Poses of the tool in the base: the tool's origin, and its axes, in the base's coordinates. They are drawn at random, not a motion.
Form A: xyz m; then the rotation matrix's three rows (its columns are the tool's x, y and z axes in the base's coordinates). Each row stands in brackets.
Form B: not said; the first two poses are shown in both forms.
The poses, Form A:
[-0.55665 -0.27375 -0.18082], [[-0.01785 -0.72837 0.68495], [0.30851 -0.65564 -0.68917], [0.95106 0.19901 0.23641]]
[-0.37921 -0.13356 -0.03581], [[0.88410 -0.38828 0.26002], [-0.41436 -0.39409 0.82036], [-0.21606 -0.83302 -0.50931]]
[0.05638 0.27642 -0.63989], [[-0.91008 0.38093 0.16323], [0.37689 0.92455 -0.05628], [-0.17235 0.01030 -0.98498]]
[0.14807 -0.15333 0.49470], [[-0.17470 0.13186 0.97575], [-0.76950 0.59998 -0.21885], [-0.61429 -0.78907 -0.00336]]
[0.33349 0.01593 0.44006], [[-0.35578 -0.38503 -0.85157], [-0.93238 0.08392 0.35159], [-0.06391 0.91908 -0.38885]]
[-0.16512 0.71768 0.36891], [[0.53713 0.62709 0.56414], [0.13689 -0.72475 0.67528], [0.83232 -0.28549 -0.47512]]
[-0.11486 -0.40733 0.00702], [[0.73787 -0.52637 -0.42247], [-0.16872 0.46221 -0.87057], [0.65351 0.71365 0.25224]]
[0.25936 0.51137 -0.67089], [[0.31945 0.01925 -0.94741], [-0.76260 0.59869 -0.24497], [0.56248 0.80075 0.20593]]
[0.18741 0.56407 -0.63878], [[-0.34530 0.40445 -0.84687], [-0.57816 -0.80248 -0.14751], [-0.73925 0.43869 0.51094]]
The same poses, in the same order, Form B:
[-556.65 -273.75 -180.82], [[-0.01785 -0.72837 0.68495], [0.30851 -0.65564 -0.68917], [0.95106 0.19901 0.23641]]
[-379.21 -133.56 -35.81], [[0.88410 -0.38828 0.26002], [-0.41436 -0.39409 0.82036], [-0.21606 -0.83302 -0.50931]]
[56.38 276.42 -639.89], [[-0.91008 0.38093 0.16323], [0.37689 0.92455 -0.05628], [-0.17235 0.01030 -0.98498]]
[148.07 -153.33 494.70], [[-0.17470 0.13186 0.97575], [-0.76950 0.59998 -0.21885], [-0.61429 -0.78907 -0.00336]]
[333.49 15.93 440.06], [[-0.35578 -0.38503 -0.85157], [-0.93238 0.08392 0.35159], [-0.06391 0.91908 -0.38885]]
[-165.12 717.68 368.91], [[0.53713 0.62709 0.56414], [0.13689 -0.72475 0.67528], [0.83232 -0.28549 -0.47512]]
[-114.86 -407.33 7.02], [[0.73787 -0.52637 -0.42247], [-0.16872 0.46221 -0.87057], [0.65351 0.71365 0.25224]]
[259.36 511.37 -670.89], [[0.31945 0.01925 -0.94741], [-0.76260 0.59869 -0.24497], [0.56248 0.80075 0.20593]]
[187.41 564.07 -638.78], [[-0.34530 0.40445 -0.84687], [-0.57816 -0.80248 -0.14751], [-0.73925 0.43869 0.51094]]

